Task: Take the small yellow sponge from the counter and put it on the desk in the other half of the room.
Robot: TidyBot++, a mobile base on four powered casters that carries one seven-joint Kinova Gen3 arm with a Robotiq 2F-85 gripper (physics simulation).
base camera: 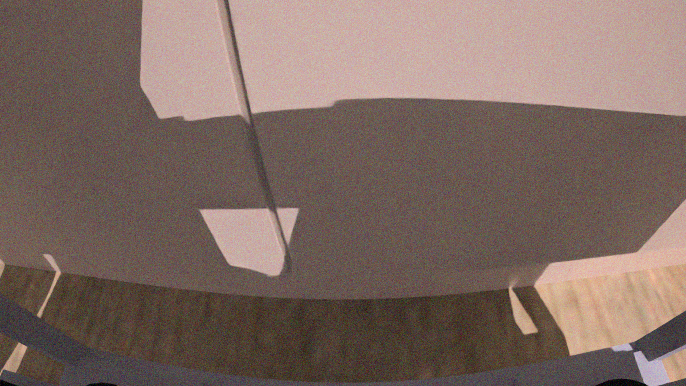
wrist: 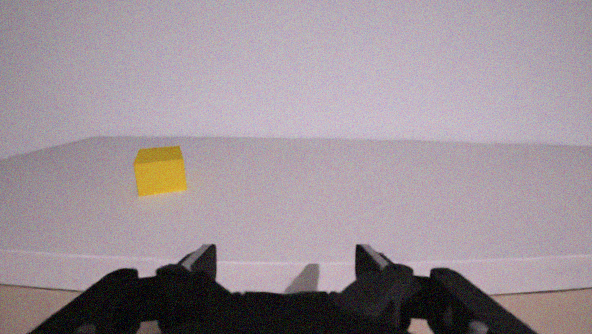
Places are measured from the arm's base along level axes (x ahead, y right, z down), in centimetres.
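Pixels of known places: gripper, fingertip midpoint: (wrist: pixel 286 260).
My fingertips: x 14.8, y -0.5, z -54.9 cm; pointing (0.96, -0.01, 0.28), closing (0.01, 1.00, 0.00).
Note:
Behind a point stands the place of what it marks.
The small yellow sponge (wrist: pixel 160 172) @(z -54.3, x 33.7, y -17.8 cm) sits on the pale counter (wrist: pixel 350 200) @(z -51.3, x 32.0, y 7.6 cm) in the wrist view, left of the middle and toward the counter's back. My gripper (wrist: pixel 286 260) @(z -54.9, x 14.8, y -0.5 cm) is open, with nothing between its fingers. Its fingertips show low in the wrist view, by the counter's front edge, and the sponge is beyond them and to the left, apart from them. The sponge and the gripper do not show in the base camera view. The desk does not show in either view.
A pale wall (wrist: pixel 300 65) @(z -72.8, x 80.4, y 2.4 cm) rises behind the counter. In the base camera view a cabinet front (base camera: pixel 400 190) @(z 16.5, x 21.3, y 2.1 cm) with a vertical seam stands close before the base, mostly in shadow. Wood floor (base camera: pixel 300 335) @(z 39.7, x 22.7, y -6.2 cm) shows between it and the base's dark edge.

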